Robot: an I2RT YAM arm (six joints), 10 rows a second.
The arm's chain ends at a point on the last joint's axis. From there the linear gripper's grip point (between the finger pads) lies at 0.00 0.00 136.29 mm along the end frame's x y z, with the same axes.
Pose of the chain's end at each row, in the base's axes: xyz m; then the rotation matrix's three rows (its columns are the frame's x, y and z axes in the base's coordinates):
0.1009, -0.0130, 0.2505; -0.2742, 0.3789, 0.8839; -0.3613, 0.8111, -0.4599; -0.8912, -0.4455, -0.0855
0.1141, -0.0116, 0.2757; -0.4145, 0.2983, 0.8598; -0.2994, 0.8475, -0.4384; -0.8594, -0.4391, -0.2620
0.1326, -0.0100, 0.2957; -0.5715, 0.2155, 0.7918; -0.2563, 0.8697, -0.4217; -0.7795, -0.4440, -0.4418
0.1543, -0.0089, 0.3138; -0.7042, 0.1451, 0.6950; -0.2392, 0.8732, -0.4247; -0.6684, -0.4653, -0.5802
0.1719, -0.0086, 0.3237; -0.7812, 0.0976, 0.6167; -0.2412, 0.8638, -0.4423; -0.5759, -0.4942, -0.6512
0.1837, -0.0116, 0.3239; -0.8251, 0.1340, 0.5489; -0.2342, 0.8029, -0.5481; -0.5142, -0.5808, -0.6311
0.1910, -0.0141, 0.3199; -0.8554, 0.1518, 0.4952; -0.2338, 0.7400, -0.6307; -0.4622, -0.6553, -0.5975
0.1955, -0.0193, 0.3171; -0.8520, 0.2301, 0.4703; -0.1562, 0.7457, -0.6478; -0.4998, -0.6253, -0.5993
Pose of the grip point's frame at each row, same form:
0.2214, -0.0757, 0.2388; -0.2742, 0.3789, 0.8839; -0.3613, 0.8111, -0.4599; -0.8912, -0.4455, -0.0855
0.2313, -0.0713, 0.2400; -0.4145, 0.2983, 0.8598; -0.2994, 0.8475, -0.4384; -0.8594, -0.4391, -0.2620
0.2405, -0.0675, 0.2355; -0.5715, 0.2155, 0.7918; -0.2563, 0.8697, -0.4217; -0.7795, -0.4440, -0.4418
0.2490, -0.0668, 0.2347; -0.7042, 0.1451, 0.6950; -0.2392, 0.8732, -0.4247; -0.6684, -0.4653, -0.5802
0.2560, -0.0689, 0.2349; -0.7812, 0.0976, 0.6167; -0.2412, 0.8638, -0.4423; -0.5759, -0.4942, -0.6512
0.2585, -0.0863, 0.2379; -0.8251, 0.1340, 0.5489; -0.2342, 0.8029, -0.5481; -0.5142, -0.5808, -0.6311
0.2585, -0.1001, 0.2385; -0.8554, 0.1518, 0.4952; -0.2338, 0.7400, -0.6307; -0.4622, -0.6553, -0.5975
0.2596, -0.1076, 0.2354; -0.8520, 0.2301, 0.4703; -0.1562, 0.7457, -0.6478; -0.4998, -0.6253, -0.5993

